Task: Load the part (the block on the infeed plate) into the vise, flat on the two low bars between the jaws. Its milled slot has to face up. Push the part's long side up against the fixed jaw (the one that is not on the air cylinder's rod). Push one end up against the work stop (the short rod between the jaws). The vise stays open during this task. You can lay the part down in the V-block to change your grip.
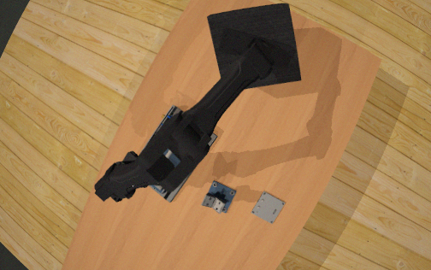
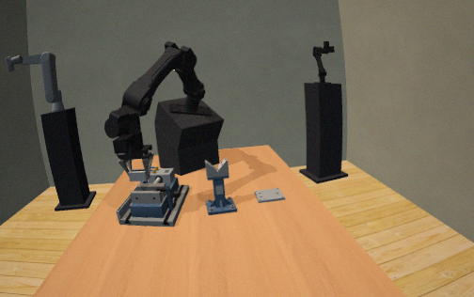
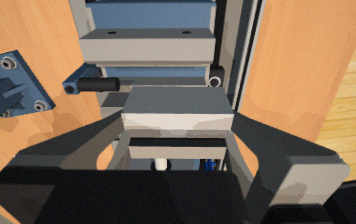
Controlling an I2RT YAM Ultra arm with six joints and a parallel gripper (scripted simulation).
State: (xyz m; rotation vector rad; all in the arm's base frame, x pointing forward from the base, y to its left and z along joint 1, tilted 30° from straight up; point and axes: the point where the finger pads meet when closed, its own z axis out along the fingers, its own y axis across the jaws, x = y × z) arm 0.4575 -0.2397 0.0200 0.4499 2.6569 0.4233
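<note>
My hand is 10 mm below the part. Round my hand: black rod 70 mm to the left, 50 mm below, 20 mm ahead; moving jaw 60 mm below, 30 mm to the left, 20 mm behind; fixed jaw 60 mm below, 40 mm ahead, 10 mm to the left.
</note>
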